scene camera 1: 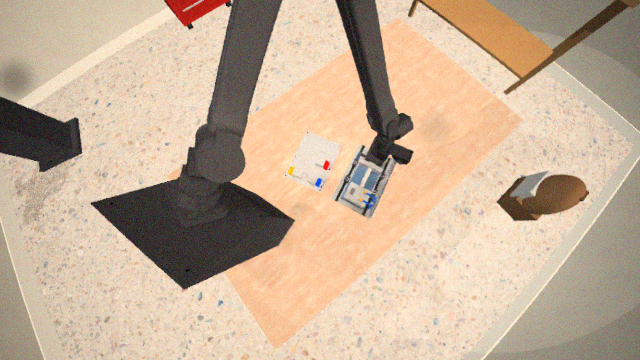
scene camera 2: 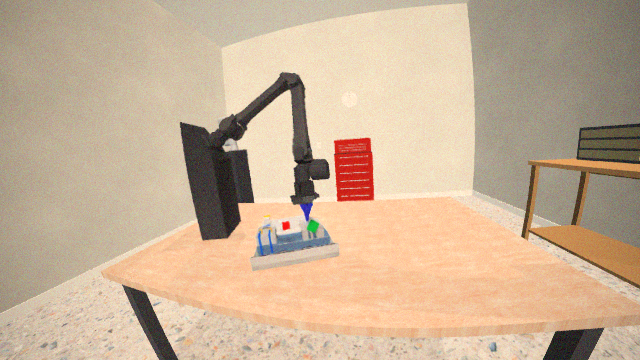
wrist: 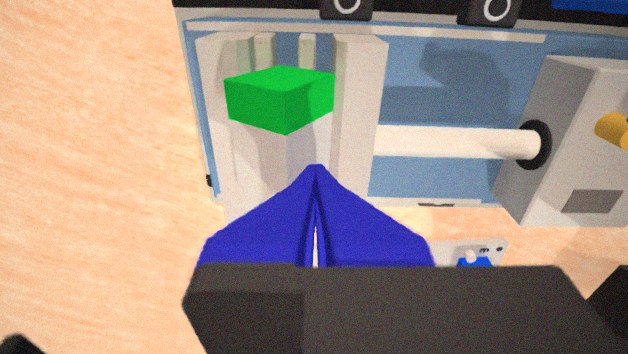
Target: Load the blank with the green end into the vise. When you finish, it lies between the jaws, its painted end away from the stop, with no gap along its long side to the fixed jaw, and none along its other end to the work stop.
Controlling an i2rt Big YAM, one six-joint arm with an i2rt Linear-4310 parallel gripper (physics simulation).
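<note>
The blank with the green end (scene camera 2: 313, 226) (wrist: 280, 102) lies between the vise jaws, rolled about its length so a long edge faces up. Its pale body runs from the green end toward my fingers in the wrist view; its other end and the work stop are hidden there. The jaw at the left (wrist: 212, 100) and the screw-side jaw (wrist: 357, 115) stand on either side. Contact along the long side cannot be told. The vise (scene camera 1: 368, 177) (scene camera 2: 295, 257) (wrist: 425, 180) stands on the table. My gripper (scene camera 2: 307, 219) (wrist: 315, 176) is shut and empty, its blue tips over the blank's body.
A pale board (scene camera 1: 312, 150) with a red piece (scene camera 1: 326, 165) (scene camera 2: 285, 225), a yellow piece (scene camera 1: 291, 171) and a blue piece (scene camera 1: 318, 182) (wrist: 475, 262) is beside the vise. The vise's end block (wrist: 575, 150) carries orange and blue handle parts.
</note>
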